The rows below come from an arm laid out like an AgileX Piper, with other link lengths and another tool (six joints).
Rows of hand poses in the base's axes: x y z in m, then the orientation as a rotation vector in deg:
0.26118 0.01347 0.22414 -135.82 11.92 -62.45
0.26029 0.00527 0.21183 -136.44 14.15 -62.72
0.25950 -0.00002 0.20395 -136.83 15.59 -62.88
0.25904 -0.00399 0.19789 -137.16 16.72 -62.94
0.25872 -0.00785 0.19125 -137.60 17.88 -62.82
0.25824 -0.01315 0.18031 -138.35 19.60 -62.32
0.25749 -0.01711 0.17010 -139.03 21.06 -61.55
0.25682 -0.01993 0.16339 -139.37 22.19 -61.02
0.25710 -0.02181 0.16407 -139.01 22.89 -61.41
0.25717 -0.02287 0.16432 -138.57 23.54 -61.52
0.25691 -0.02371 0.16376 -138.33 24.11 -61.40
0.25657 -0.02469 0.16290 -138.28 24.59 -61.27
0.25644 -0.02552 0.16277 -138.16 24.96 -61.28
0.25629 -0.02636 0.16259 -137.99 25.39 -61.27
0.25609 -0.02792 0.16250 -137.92 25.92 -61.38
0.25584 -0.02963 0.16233 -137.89 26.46 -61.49
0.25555 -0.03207 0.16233 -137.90 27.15 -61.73
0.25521 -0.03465 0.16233 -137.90 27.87 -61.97
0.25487 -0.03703 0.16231 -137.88 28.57 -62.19
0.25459 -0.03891 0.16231 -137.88 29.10 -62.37
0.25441 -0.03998 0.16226 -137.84 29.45 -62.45
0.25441 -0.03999 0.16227 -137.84 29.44 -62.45
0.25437 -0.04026 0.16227 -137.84 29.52 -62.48
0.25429 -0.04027 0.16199 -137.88 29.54 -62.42
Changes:
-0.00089 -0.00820 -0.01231 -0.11 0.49 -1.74
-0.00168 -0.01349 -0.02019 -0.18 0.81 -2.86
-0.00214 -0.01746 -0.02625 -0.24 1.11 -3.72
-0.00246 -0.02132 -0.03289 -0.33 1.57 -4.57
-0.00294 -0.02662 -0.04383 -0.45 2.47 -5.75
-0.00369 -0.03058 -0.05404 -0.48 3.46 -6.66
-0.00436 -0.03340 -0.06075 -0.38 4.12 -7.34
-0.00408 -0.03528 -0.06007 -0.07 3.90 -7.86
-0.00401 -0.03634 -0.05982 0.38 3.81 -8.24
-0.00427 -0.03718 -0.06038 0.74 3.92 -8.54
-0.00461 -0.03816 -0.06124 0.91 4.07 -8.82
-0.00474 -0.03899 -0.06137 1.07 4.10 -9.05
-0.00489 -0.03983 -0.06155 1.30 4.14 -9.31
-0.00509 -0.04139 -0.06164 1.41 4.15 -9.69
-0.00534 -0.04310 -0.06181 1.48 4.18 -10.09
-0.00563 -0.04554 -0.06181 1.50 4.17 -10.64
-0.00597 -0.04812 -0.06181 1.53 4.16 -11.22
-0.00631 -0.05050 -0.06183 1.57 4.16 -11.76
-0.00659 -0.05238 -0.06183 1.58 4.15 -12.19
-0.00677 -0.05345 -0.06188 1.64 4.16 -12.45
-0.00677 -0.05346 -0.06187 1.64 4.16 -12.44
-0.00681 -0.05373 -0.06187 1.64 4.16 -12.50
-0.00689 -0.05374 -0.06215 1.63 4.21 -12.51

